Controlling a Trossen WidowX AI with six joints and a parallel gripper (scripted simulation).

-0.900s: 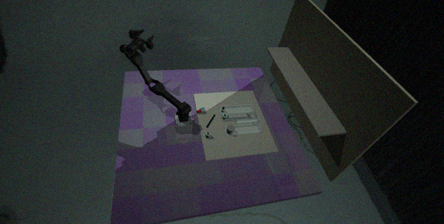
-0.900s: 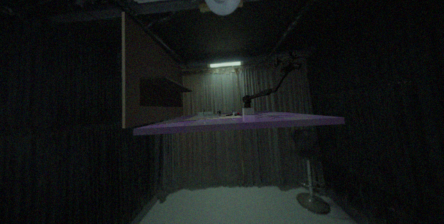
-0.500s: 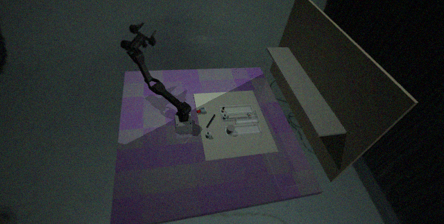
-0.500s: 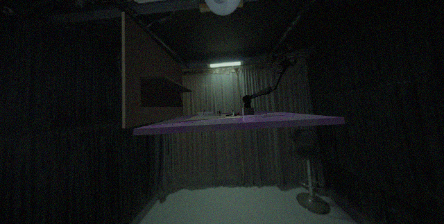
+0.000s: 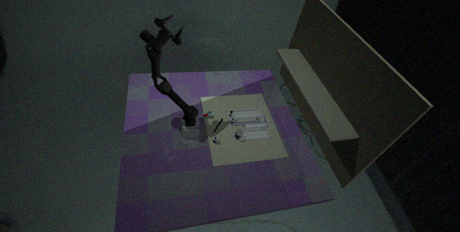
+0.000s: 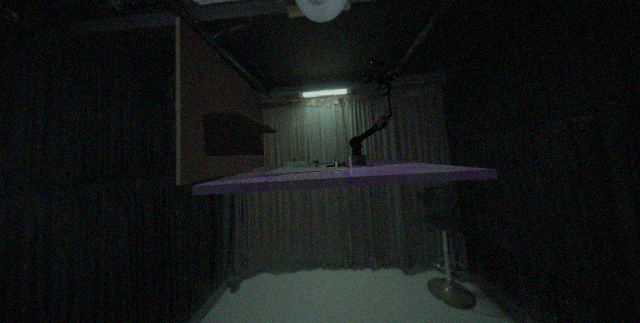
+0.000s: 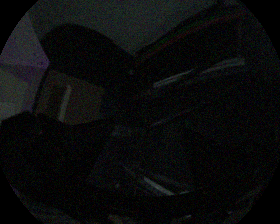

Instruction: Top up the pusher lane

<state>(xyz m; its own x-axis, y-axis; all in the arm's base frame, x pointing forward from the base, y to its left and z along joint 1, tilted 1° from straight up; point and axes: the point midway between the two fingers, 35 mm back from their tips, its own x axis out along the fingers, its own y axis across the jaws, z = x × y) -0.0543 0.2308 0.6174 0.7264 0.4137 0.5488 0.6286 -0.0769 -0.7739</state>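
The black stick lies 250 mm ahead of my gripper tip, 250 mm to the right of it and 710 mm below it. The rest, counted from my gripper tip: cream mat (430 mm ahead, 270 mm to the right, 710 mm below); then shelf (880 mm ahead, 290 mm to the right, 350 mm below); then pale pusher-lane fixture (510 mm ahead, 280 mm to the right, 690 mm below).
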